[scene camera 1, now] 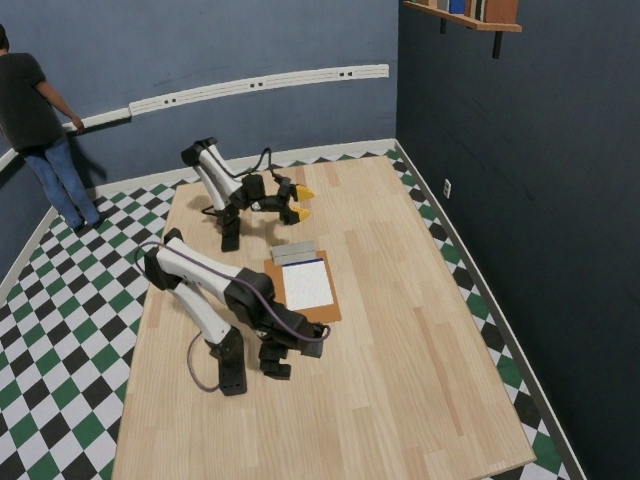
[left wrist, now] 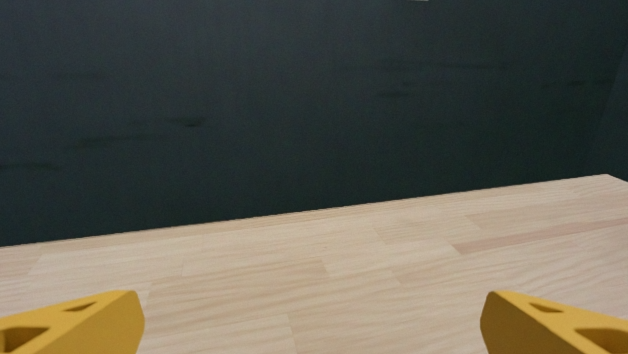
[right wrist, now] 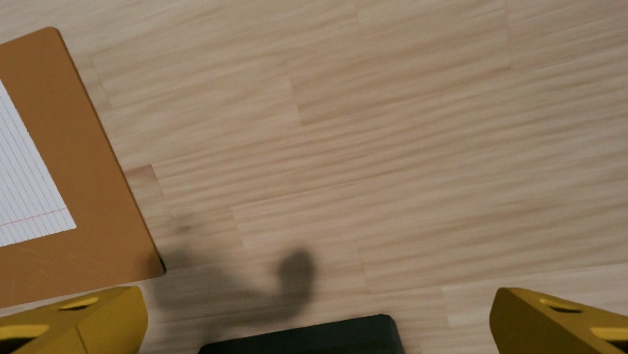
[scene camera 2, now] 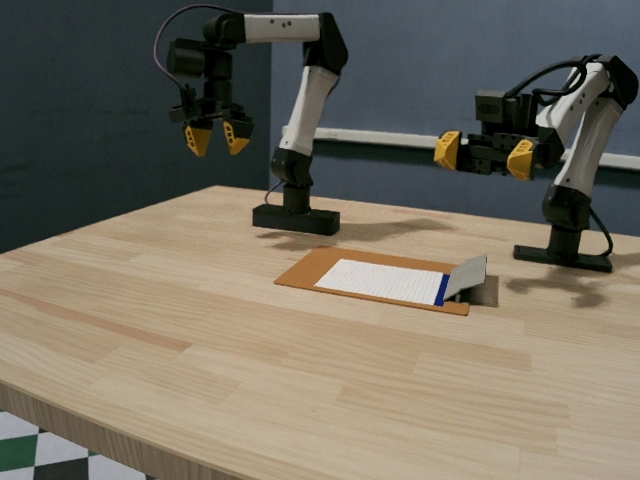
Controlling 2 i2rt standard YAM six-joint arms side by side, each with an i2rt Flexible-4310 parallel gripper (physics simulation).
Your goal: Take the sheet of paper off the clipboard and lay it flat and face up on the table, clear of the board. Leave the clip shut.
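Note:
The white lined sheet (scene camera 1: 307, 285) (scene camera 2: 385, 281) (right wrist: 25, 185) lies flat on the brown clipboard (scene camera 1: 325, 313) (scene camera 2: 305, 266) (right wrist: 95, 190). A dark blue band runs along its end at the clip. The grey clip (scene camera 1: 293, 252) (scene camera 2: 467, 277) is at the board's upper end in scene camera 1, its plate tilted up. My left gripper (scene camera 1: 305, 203) (scene camera 2: 484, 156) (left wrist: 311, 307) is open and empty, in the air beyond the clip end. My right gripper (scene camera 2: 217, 147) (right wrist: 317, 302) is open and empty, above the table off the board's other end; its fingertips are hidden in scene camera 1.
The clipboard lies on the wooden table (scene camera 1: 392, 361) (scene camera 2: 258, 372) (left wrist: 350, 280) (right wrist: 350, 175), in front of the two arm bases. The right arm's base (scene camera 1: 232, 372) (scene camera 2: 295, 219) and the left arm's base (scene camera 1: 230, 237) (scene camera 2: 562, 257) stand on the table. The right forearm crosses over the board's edge in scene camera 1.

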